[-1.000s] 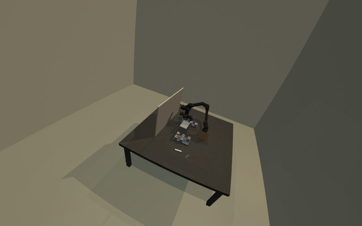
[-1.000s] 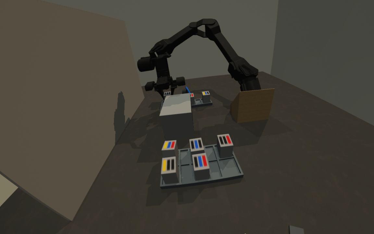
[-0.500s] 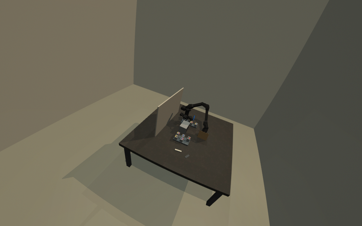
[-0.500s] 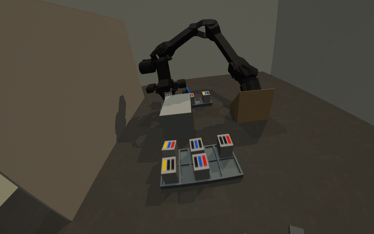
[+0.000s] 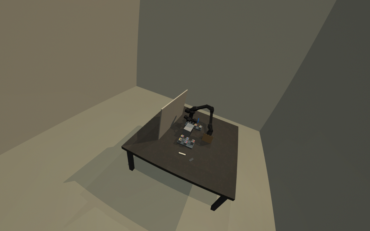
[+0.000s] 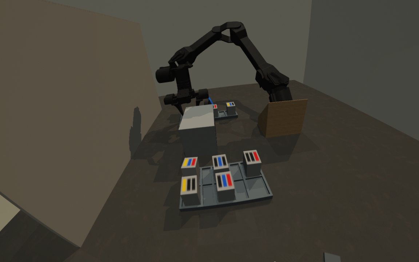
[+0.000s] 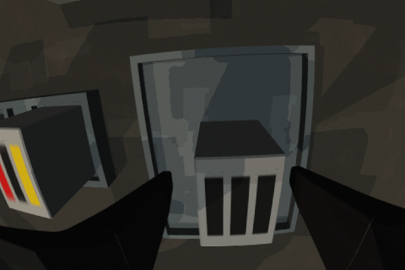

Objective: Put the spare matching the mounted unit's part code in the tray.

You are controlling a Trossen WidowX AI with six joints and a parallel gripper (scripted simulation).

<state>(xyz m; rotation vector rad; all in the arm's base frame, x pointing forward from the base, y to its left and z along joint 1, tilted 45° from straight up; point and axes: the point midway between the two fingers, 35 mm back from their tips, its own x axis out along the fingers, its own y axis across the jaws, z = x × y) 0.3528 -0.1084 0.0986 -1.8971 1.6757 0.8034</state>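
My gripper tip is 10 mm below the grey spare. Round my gripper tip: flat grey tray 20 mm below; grey box 70 mm behind, 180 mm to the left, 30 mm above; blue marker pen 80 mm behind, 190 mm to the right, 20 mm below.
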